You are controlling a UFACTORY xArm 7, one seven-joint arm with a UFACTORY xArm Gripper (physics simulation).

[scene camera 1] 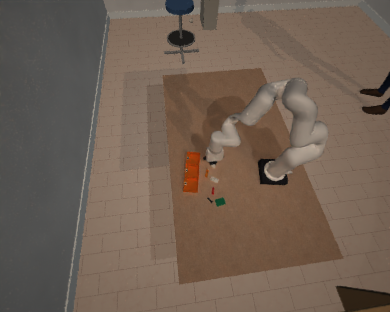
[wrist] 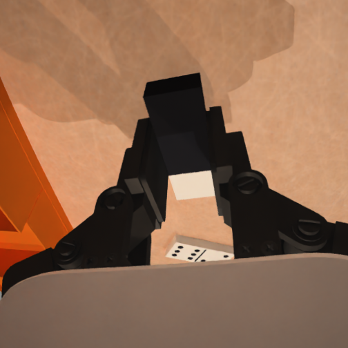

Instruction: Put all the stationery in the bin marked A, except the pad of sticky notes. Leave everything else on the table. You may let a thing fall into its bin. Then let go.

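Frame: origin at the arm's base, x left, y down, z back, level; centimetres.
Seen in the pictures: gripper, fingertip midpoint: (scene camera 1: 212,162); arm's base, origin of the base link: (scene camera 1: 274,170).
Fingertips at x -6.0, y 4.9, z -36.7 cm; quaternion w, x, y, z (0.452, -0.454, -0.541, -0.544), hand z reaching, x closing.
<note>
Pixels of each thing's top centre, then the offset from my fingertips to it.
- orange three-compartment bin unit, middle of its top: (scene camera 1: 192,170) dz -12.8, dx +7.4, dy -3.5 cm
- flat green block, middle of its top: (scene camera 1: 220,201) dz +4.4, dx +25.1, dy -0.6 cm
- small dark stick-like thing, middle of its top: (scene camera 1: 210,199) dz -1.6, dx +24.3, dy -0.9 cm
- white domino, middle of its top: (scene camera 1: 214,179) dz +1.1, dx +11.5, dy -0.3 cm
- orange battery, middle of its top: (scene camera 1: 207,172) dz -3.5, dx +7.3, dy -1.0 cm
- small red battery, middle of its top: (scene camera 1: 213,190) dz +0.3, dx +18.4, dy -0.6 cm
My gripper (scene camera 1: 211,161) (wrist: 185,136) is shut on the eraser, a block with a black sleeve and a white end (wrist: 193,185). The fingers press on its two long sides. In the scene view the eraser is too small to make out clearly at the fingertips. The orange three-compartment bin unit (scene camera 1: 198,175) (wrist: 21,167) stands beside the gripper, to its left in the wrist view; its letters cannot be read now. A flat green block (scene camera 1: 220,202) and a small dark stick-like thing (scene camera 1: 210,200) lie toward the lower end of the row of things.
A white domino (scene camera 1: 214,179) (wrist: 197,250) lies close to the gripper. An orange battery (scene camera 1: 207,173) lies between the bins and the domino. A small red battery (scene camera 1: 213,190) lies below the domino in the scene view.
</note>
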